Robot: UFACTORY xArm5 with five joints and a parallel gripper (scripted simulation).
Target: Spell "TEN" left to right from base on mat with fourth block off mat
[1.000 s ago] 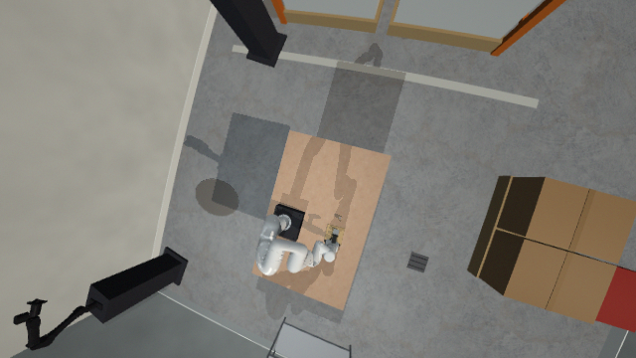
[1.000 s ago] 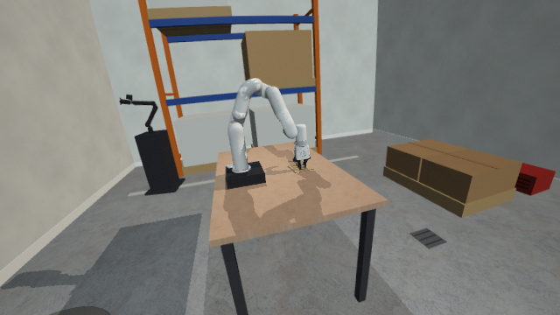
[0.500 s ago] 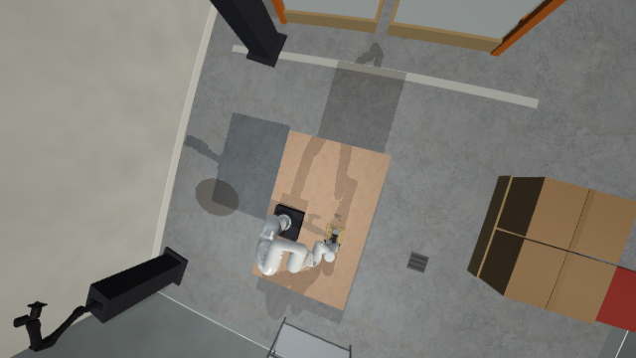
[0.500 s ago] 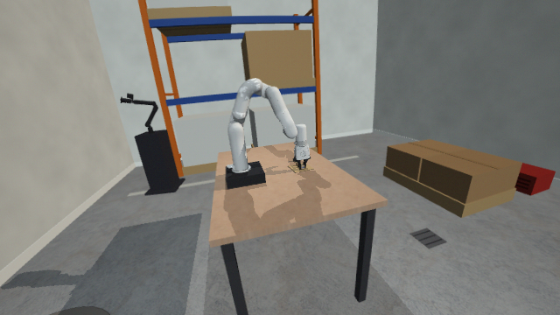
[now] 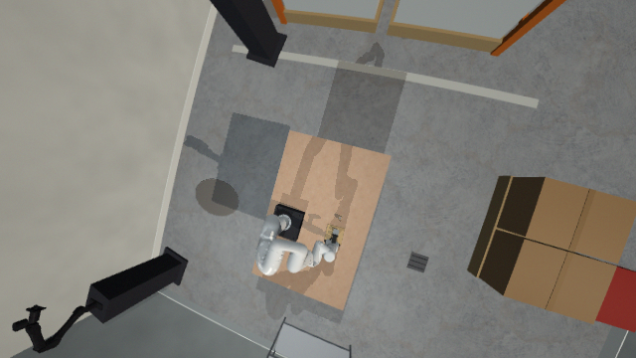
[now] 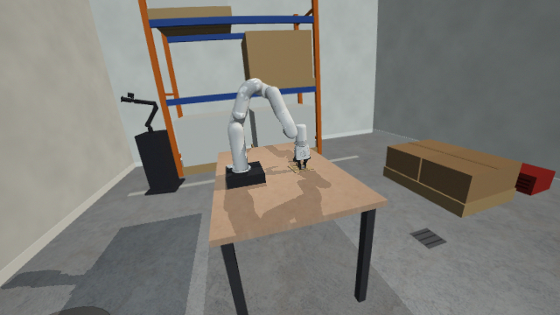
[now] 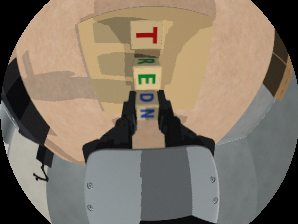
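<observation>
The tan mat lies 40 mm to the left of my hand, 30 mm below it and 10 mm behind it.
</observation>
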